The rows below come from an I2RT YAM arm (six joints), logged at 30 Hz.
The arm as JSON. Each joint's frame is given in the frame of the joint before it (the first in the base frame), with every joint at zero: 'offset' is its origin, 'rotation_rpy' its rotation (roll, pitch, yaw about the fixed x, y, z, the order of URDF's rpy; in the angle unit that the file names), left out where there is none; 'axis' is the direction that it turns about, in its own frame. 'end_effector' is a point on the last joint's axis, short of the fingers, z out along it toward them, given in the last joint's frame.
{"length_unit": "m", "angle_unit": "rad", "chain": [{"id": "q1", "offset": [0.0, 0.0, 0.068], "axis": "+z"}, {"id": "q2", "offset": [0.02, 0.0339, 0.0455], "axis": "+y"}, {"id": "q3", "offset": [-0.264, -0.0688, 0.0], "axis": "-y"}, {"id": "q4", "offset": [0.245, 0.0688, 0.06], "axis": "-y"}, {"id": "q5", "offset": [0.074, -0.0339, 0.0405], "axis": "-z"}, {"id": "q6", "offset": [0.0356, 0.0, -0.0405], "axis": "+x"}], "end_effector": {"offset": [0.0, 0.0, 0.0], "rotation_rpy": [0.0, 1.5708, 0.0]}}
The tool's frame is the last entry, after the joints.
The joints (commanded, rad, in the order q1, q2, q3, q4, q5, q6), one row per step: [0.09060 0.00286 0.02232 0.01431 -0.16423 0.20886]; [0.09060 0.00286 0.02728 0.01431 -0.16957 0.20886]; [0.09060 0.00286 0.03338 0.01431 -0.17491 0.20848]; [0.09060 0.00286 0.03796 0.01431 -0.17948 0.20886]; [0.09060 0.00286 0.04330 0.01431 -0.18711 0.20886]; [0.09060 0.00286 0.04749 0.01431 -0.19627 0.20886]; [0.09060 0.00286 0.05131 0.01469 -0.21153 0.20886]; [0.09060 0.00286 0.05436 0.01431 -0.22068 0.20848]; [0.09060 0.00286 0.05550 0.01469 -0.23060 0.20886]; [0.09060 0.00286 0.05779 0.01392 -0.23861 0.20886]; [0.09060 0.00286 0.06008 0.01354 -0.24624 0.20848]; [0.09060 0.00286 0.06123 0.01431 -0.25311 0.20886]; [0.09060 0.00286 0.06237 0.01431 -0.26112 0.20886]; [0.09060 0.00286 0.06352 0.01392 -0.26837 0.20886]
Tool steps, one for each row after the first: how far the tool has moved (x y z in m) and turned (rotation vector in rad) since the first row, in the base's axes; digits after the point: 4 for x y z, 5 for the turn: [-0.0004 0.0002 0.0017 0.00026 -0.00496 0.00534]; [-0.0009 0.0003 0.0039 0.00022 -0.01115 0.01066]; [-0.0012 0.0004 0.0055 0.00078 -0.01563 0.01524]; [-0.0017 0.0006 0.0074 0.00089 -0.02098 0.02286]; [-0.0021 0.0009 0.0088 0.00080 -0.02520 0.03201]; [-0.0026 0.0014 0.0102 0.00038 -0.02945 0.04725]; [-0.0029 0.0017 0.0112 -0.00026 -0.03226 0.05636]; [-0.0031 0.0020 0.0117 -0.00030 -0.03371 0.06629]; [-0.0034 0.0023 0.0124 -0.00063 -0.03527 0.07429]; [-0.0037 0.0025 0.0131 -0.00129 -0.03732 0.08188]; [-0.0038 0.0028 0.0136 -0.00119 -0.03915 0.08876]; [-0.0040 0.0030 0.0140 -0.00157 -0.04033 0.09676]; [-0.0042 0.0033 0.0144 -0.00193 -0.04112 0.10399]
